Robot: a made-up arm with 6 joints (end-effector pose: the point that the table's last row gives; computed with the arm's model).
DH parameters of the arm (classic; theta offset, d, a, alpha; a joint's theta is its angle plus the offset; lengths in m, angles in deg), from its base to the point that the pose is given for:
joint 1: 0 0.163 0 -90
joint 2: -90 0 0.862 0
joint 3: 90 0.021 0 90
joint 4: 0 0.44 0 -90
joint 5: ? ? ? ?
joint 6: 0 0.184 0 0
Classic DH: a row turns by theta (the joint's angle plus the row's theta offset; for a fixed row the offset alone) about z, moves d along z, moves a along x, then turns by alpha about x.
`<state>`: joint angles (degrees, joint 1 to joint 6).
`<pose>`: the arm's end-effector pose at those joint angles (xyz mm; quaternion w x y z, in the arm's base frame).
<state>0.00 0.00 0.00 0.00 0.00 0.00</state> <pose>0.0 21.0 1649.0 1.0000 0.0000 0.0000 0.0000</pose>
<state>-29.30 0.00 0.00 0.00 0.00 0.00</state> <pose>10.3 18.3 1649.0 0.9675 0.0000 0.0000 -0.2529</pose>
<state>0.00 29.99 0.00 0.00 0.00 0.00</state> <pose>742.8 21.0 1450.0 0.9659 0.0000 0.2587 0.0000</pose>
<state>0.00 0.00 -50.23 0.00 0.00 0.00</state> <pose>-479.6 21.0 1424.2 0.9055 0.0000 -0.4244 0.0000</pose>
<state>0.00 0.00 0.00 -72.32 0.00 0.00</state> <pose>0.0 21.0 1649.0 0.8074 0.0000 0.0000 -0.5900</pose>
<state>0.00 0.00 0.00 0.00 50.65 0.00</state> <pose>142.3 21.0 1581.7 0.9039 0.0000 0.4278 0.0000</pose>
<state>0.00 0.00 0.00 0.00 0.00 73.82</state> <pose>0.0 21.0 1649.0 0.7996 0.0000 0.0000 0.6006</pose>
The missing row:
joint 5: 0 0 0 90
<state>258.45 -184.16 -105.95 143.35 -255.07 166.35</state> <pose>48.0 -399.9 -427.8 0.4731 -0.4245 0.0122 -0.7719</pose>
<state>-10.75 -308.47 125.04 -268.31 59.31 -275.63</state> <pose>732.4 43.3 166.6 0.4851 -0.8675 0.0368 -0.1035</pose>
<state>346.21 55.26 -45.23 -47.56 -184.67 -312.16</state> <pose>743.4 -172.2 905.1 0.0258 -0.8117 -0.5802 0.0619</pose>
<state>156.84 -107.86 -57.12 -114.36 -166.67 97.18</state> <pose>808.6 -410.8 -348.9 0.9873 0.0553 -0.1213 0.0862</pose>
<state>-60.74 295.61 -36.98 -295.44 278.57 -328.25</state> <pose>-721.4 994.4 366.8 0.1117 -0.6744 -0.5177 0.5144</pose>
